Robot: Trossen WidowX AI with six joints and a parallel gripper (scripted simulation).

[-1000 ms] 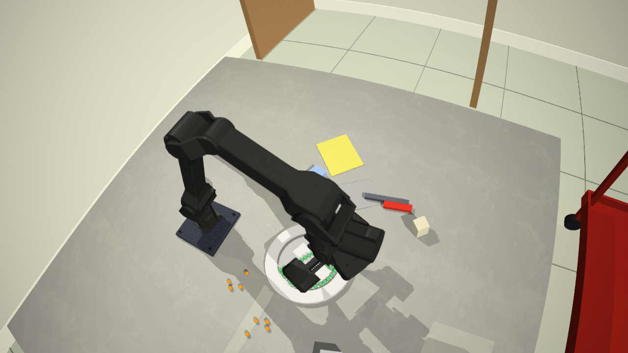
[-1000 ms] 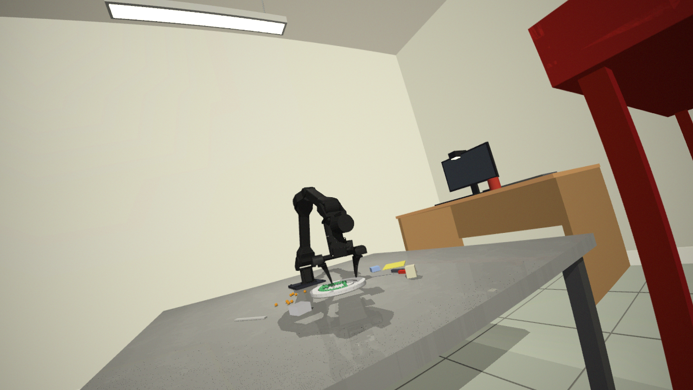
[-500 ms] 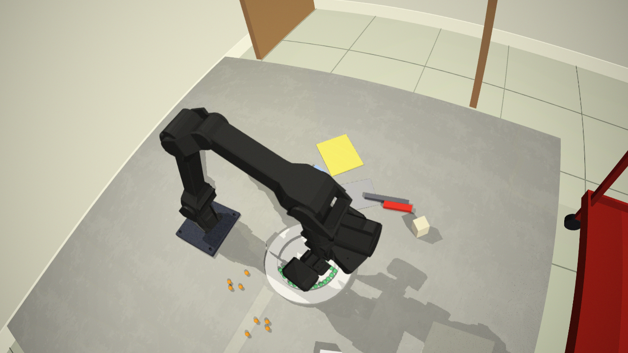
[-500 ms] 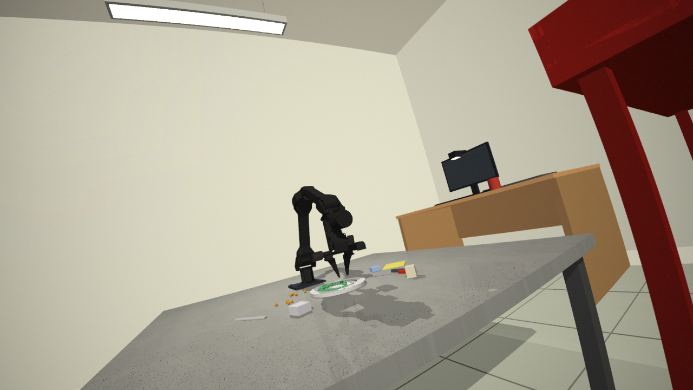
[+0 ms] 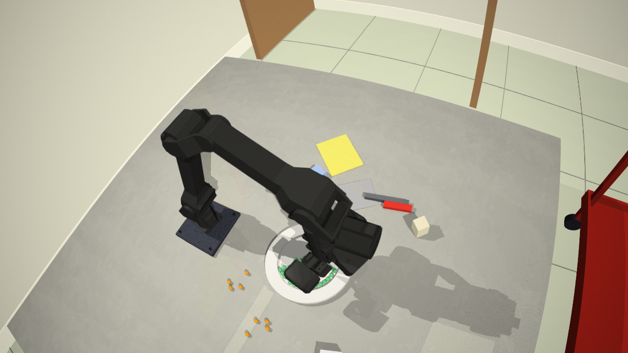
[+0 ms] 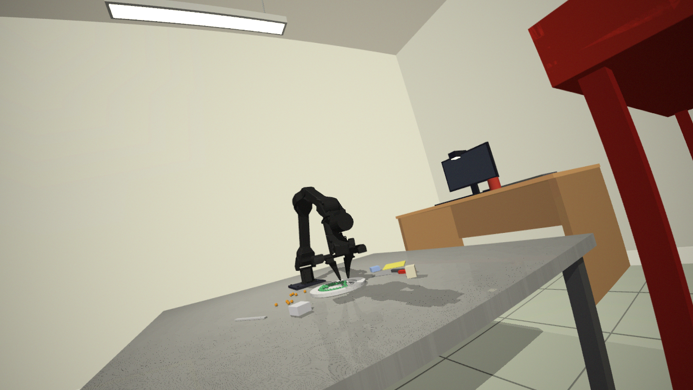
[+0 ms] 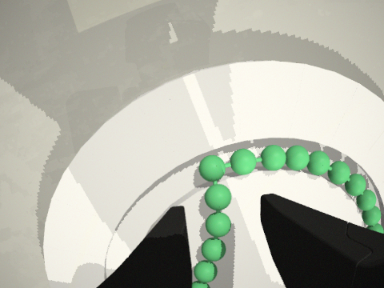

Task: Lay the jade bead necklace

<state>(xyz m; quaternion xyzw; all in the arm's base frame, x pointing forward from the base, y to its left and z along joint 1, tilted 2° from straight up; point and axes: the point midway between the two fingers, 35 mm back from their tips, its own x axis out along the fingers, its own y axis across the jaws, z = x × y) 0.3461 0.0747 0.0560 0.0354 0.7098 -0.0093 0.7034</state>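
Now: the inner disc 6 cm behind my gripper tip, 1 cm to the right of it and 2 cm below it. The rest, counted from my gripper tip: grey sheet: 7 cm behind, 19 cm to the left, 3 cm below; red bar: 2 cm ahead, 22 cm to the left, 3 cm below; bead board: 6 cm behind, 1 cm to the right, 3 cm below.
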